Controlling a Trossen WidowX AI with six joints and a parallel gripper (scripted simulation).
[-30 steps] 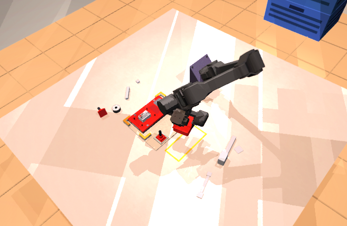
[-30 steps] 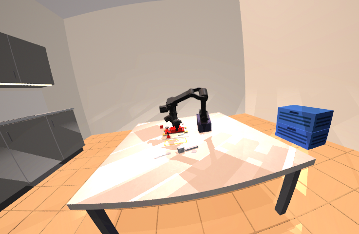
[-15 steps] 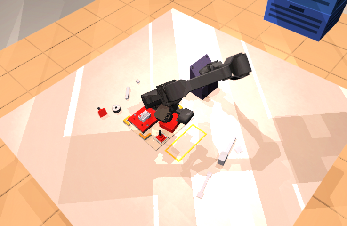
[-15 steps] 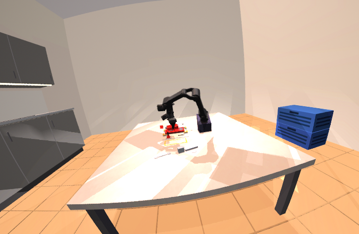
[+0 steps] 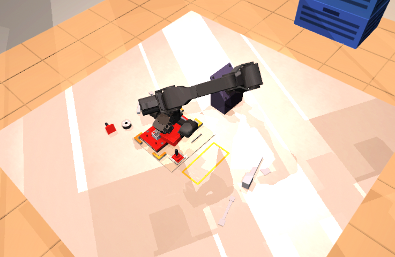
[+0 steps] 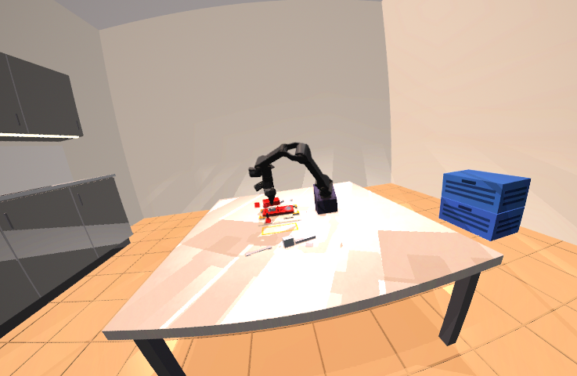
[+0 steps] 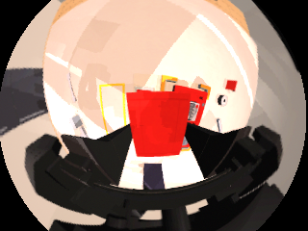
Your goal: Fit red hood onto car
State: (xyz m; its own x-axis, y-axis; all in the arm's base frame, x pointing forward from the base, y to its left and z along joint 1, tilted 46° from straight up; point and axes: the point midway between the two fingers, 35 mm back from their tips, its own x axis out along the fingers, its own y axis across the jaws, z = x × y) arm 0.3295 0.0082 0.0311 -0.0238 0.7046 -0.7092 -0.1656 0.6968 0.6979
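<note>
Right now the white engine block is 1 cm ahead of my gripper tip, 9 cm to the right of it and 9 cm below it. Also, from my gripper tip: white wheel 7 cm ahead, 25 cm to the right, 10 cm below; red hood 1 cm above.
</note>
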